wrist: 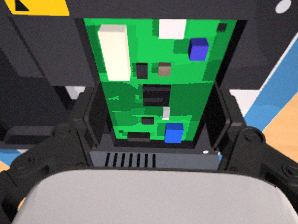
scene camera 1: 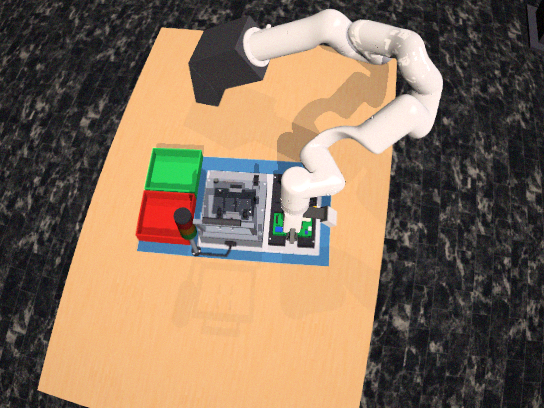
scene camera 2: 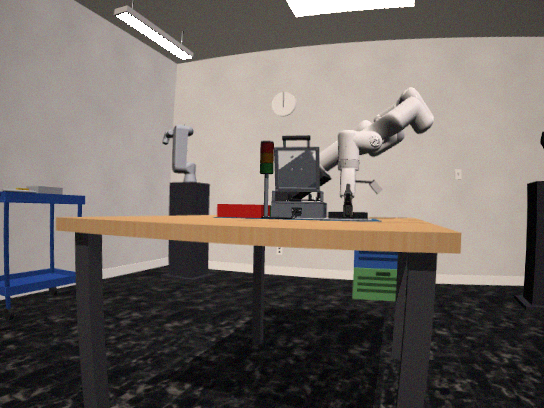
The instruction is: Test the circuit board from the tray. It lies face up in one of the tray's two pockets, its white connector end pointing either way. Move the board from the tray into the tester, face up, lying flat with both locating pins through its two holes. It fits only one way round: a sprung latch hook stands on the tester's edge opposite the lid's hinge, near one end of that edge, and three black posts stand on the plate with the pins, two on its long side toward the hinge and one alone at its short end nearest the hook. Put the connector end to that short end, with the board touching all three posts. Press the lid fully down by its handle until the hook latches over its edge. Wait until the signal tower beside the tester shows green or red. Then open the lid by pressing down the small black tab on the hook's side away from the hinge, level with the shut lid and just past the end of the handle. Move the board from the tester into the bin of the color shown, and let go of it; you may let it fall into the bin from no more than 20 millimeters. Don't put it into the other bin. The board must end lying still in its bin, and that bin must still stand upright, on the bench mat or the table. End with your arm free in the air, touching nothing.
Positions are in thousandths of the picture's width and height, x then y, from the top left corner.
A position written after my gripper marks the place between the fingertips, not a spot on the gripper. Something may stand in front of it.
Note:
I see my gripper (scene camera 1: 538,555), a red bin (scene camera 1: 286,545), a green bin (scene camera 1: 312,413), a tester lid (scene camera 2: 547,415) and a tester plate (scene camera 1: 411,494).
My gripper also shows in the wrist view (wrist: 525,404) and in scene camera 2 (scene camera 2: 639,531). The wrist view misses the red bin, which is hidden by my gripper. The wrist view does not show the green bin, which is hidden by my gripper.

